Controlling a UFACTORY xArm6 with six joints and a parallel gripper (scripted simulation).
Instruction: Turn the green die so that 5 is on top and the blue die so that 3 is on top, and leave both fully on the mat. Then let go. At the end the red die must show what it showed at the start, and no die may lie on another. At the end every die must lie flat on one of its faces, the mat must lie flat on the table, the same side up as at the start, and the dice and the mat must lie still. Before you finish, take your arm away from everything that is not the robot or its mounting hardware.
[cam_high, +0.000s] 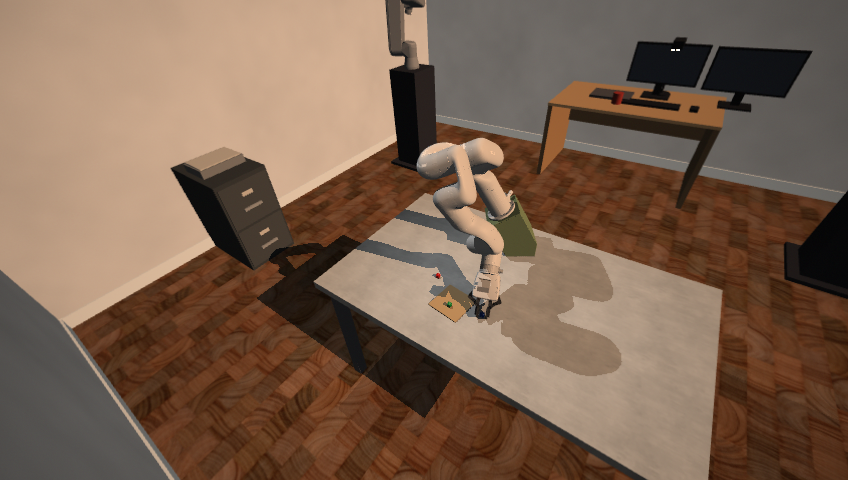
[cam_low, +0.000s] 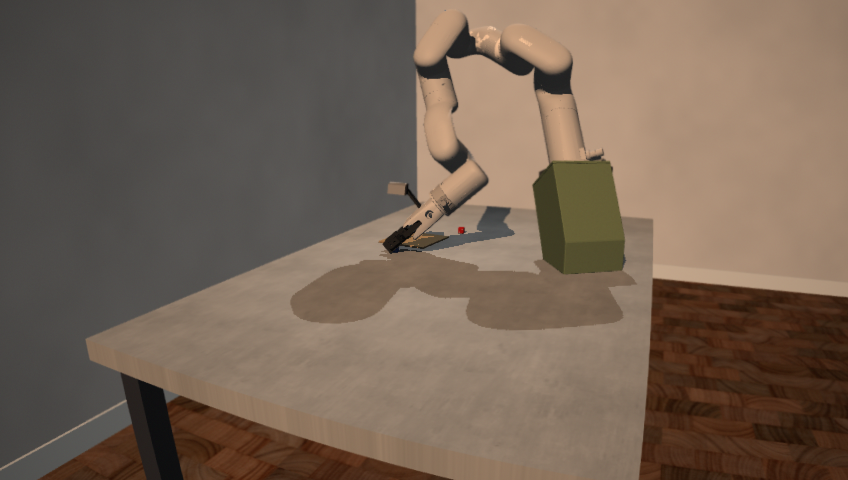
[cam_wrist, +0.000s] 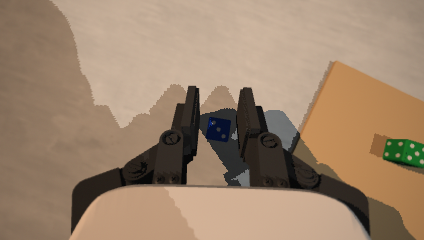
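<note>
Right now my hand is 2 cm above the blue die. From my hand the other things lie so: tan mat: 1 cm ahead, 13 cm to the right, 2 cm below; green die: 3 cm ahead, 13 cm to the right, 1 cm below; red die: 8 cm behind, 26 cm to the right, 2 cm below.
</note>
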